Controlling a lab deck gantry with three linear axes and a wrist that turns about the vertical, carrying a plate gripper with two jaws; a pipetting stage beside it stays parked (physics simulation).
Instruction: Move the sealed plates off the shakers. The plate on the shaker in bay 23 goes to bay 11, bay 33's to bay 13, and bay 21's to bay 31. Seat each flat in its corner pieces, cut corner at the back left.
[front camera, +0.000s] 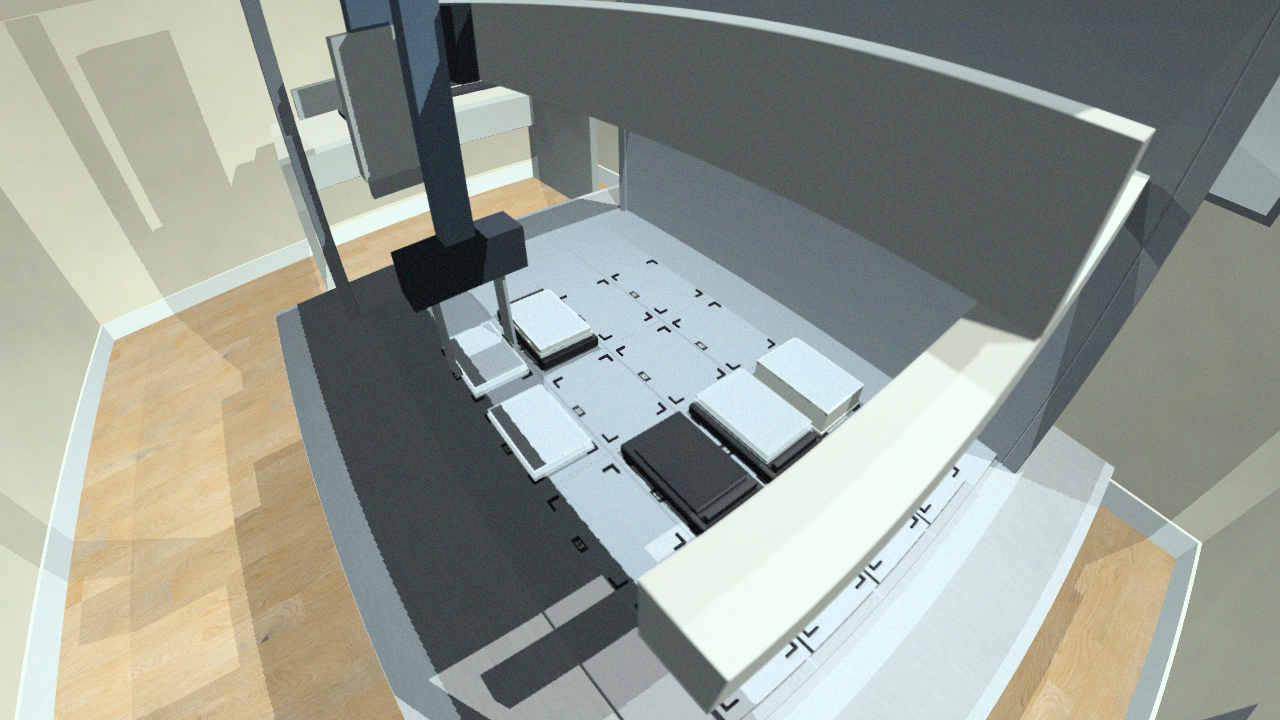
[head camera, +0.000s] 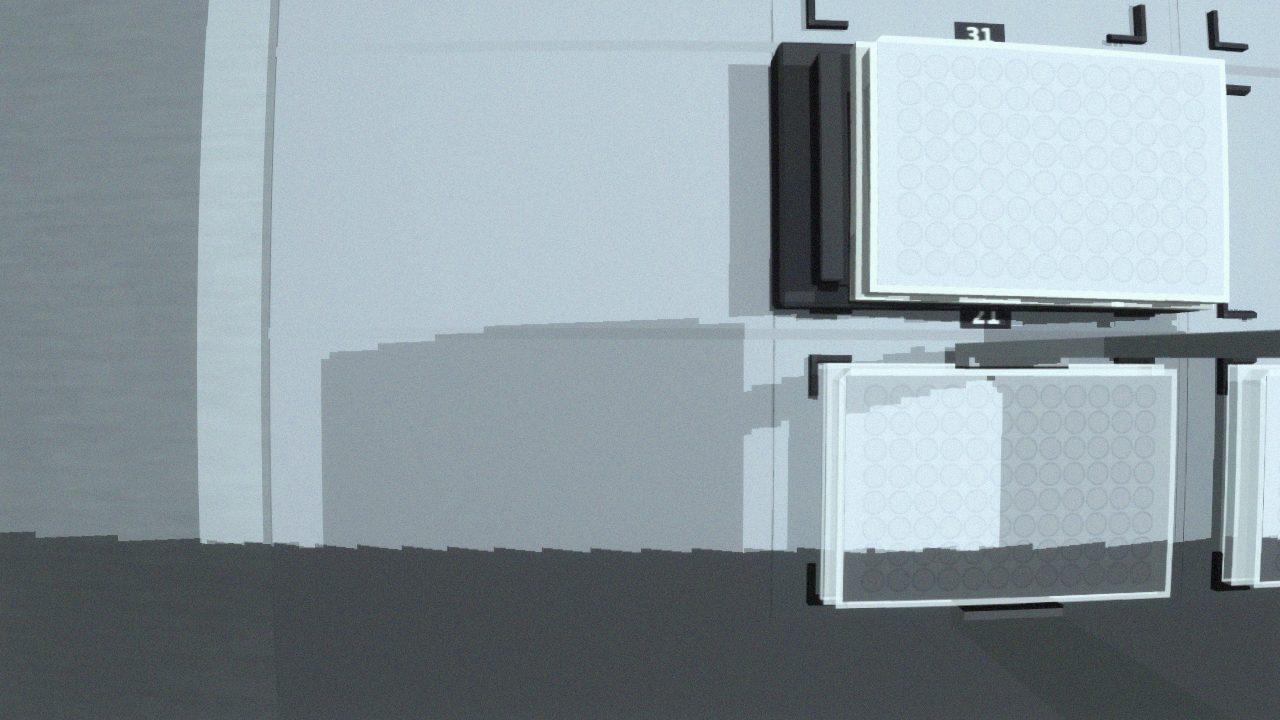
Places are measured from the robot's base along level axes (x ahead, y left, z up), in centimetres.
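Where they show: gripper, fingertip midpoint: (front camera: 483, 356) (head camera: 1002, 483); robot's base, origin of the base link: (front camera: 443, 351) (head camera: 814, 594).
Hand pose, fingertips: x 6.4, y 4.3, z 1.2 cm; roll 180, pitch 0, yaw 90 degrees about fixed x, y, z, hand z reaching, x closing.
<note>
Each offset is from my fingertips to the top centre of the thing. "spot": to the spot under its first point.
My gripper (front camera: 480, 356) (head camera: 1011, 488) is down at bay 11, shut on a sealed plate @(dx +0.0, dy +0.0, dz +0.7 cm) (front camera: 494, 360) (head camera: 913, 501), one jaw against each long side. This plate sits low and looks flat within the corner pieces; its cut corner cannot be made out. Bay 21's sealed plate @(dx +0.5, dy +10.5, dz +2.4 cm) (front camera: 552, 320) (head camera: 1047, 170) lies on its black shaker (front camera: 565, 354) (head camera: 792, 179). Bay 33's plate @(dx +32.1, dy +21.7, dz +2.4 cm) (front camera: 753, 411) lies on its shaker @(spot: dx +39.8, dy +17.7, dz +1.7 cm) (front camera: 776, 467). The shaker in bay 23 @(dx +33.2, dy +10.8, dz +1.9 cm) (front camera: 689, 470) is bare. Bay 31's label @(spot: dx -0.1, dy +16.8, dz -1.2 cm) (head camera: 978, 34) shows behind bay 21; bay 13's label @(spot: dx +32.7, dy -4.6, dz -1.2 cm) (front camera: 579, 543) shows at the front.
Another plate @(dx +16.4, dy +0.0, dz +0.2 cm) (front camera: 541, 429) (head camera: 1268, 483) sits in bay 12, close beside the gripped plate. A tall white block @(dx +32.8, dy +32.1, dz +2.9 cm) (front camera: 810, 380) stands behind bay 33's shaker. The grey pipetting stage (front camera: 380, 111) hangs behind the gripper column. A white beam (front camera: 850, 483) crosses the front camera view.
</note>
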